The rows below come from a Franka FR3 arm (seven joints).
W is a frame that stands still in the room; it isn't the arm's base.
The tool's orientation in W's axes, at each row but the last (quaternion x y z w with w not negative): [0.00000, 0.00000, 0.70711, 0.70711]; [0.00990, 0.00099, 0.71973, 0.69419]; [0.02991, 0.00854, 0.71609, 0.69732]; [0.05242, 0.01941, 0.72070, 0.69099]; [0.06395, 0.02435, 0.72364, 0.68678]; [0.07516, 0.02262, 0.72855, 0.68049]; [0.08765, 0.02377, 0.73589, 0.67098]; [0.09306, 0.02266, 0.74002, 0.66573]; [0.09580, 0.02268, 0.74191, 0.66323]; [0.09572, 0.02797, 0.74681, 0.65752]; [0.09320, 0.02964, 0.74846, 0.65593]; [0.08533, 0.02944, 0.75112, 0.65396]
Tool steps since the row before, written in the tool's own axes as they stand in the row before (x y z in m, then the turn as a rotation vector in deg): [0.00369, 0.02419, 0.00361, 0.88, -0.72, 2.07]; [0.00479, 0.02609, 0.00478, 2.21, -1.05, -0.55]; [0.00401, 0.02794, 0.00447, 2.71, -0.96, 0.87]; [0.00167, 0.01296, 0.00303, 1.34, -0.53, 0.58]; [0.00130, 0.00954, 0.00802, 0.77, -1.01, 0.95]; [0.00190, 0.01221, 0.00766, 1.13, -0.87, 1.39]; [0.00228, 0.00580, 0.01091, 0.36, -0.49, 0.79]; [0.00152, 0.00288, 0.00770, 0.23, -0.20, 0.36]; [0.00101, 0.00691, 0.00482, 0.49, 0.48, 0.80]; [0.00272, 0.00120, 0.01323, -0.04, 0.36, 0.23]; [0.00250, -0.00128, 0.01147, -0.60, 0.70, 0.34]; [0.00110, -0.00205, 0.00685, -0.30, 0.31, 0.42]
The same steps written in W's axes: [-0.02419, 0.00369, 0.00361, 0.72, 0.88, 2.07]; [-0.02617, 0.00378, 0.00524, 0.96, 2.25, -0.54]; [-0.02775, 0.00311, 0.00609, 0.94, 2.71, 0.90]; [-0.01264, 0.00096, 0.00439, 0.53, 1.34, 0.59]; [-0.00851, 0.00035, 0.00920, 1.08, 0.77, 0.86]; [-0.01111, 0.00047, 0.00937, 0.98, 1.09, 1.34]; [-0.00414, 0.00079, 0.01184, 0.58, 0.34, 0.74]; [-0.00168, 0.00048, 0.00818, 0.23, 0.22, 0.35]; [-0.00604, -0.00028, 0.00595, -0.38, 0.35, 0.92]; [0.00089, 0.00141, 0.01346, -0.31, -0.11, 0.28]; [0.00299, 0.00175, 0.01129, -0.55, -0.72, 0.39]; [0.00300, 0.00092, 0.00652, -0.19, -0.37, 0.43]
